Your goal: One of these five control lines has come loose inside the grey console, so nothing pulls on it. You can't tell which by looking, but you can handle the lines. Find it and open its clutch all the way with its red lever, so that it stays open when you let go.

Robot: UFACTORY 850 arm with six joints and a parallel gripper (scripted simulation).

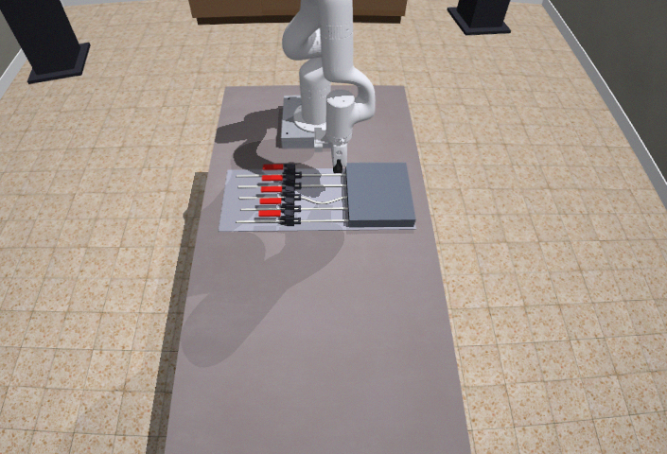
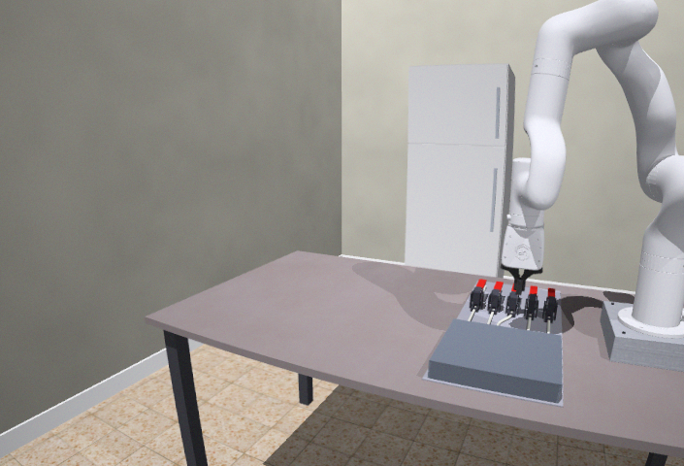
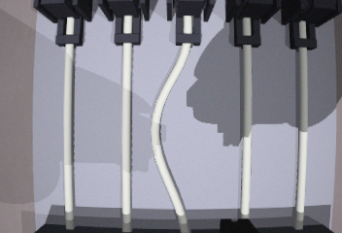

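The pale base plate lies 32 cm to the right of my hand, 15 cm below it and 4 cm behind it.
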